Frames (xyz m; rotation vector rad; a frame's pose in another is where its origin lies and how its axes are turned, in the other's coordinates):
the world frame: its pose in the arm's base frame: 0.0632 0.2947 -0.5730 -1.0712 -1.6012 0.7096
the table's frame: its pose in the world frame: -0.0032 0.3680 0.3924 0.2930 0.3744 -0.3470
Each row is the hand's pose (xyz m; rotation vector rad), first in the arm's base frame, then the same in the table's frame.
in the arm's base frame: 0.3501 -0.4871 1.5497 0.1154 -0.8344 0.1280
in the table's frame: 1.3666 -2.4066 -0.3023 0.5368 0.4107 -0.6110
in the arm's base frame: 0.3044 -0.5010 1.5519 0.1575 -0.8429 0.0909
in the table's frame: 1.3479 -2.4199 -0.2603 0.5450 0.4058 -0.6662
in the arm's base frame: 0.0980 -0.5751 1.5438 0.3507 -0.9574 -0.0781
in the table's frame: 1.2431 -2.4760 -0.0759 0.5514 0.3010 -0.9280
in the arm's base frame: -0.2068 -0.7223 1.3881 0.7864 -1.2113 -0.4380
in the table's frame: 0.9600 -2.4905 0.1659 0.5469 0.0013 -1.4771
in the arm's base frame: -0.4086 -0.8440 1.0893 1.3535 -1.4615 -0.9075
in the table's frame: 0.6153 -2.3870 0.2894 0.4999 -0.4408 -2.1266
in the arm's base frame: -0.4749 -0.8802 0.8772 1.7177 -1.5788 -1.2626
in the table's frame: 0.4220 -2.2739 0.3121 0.3993 -0.7698 -2.5325
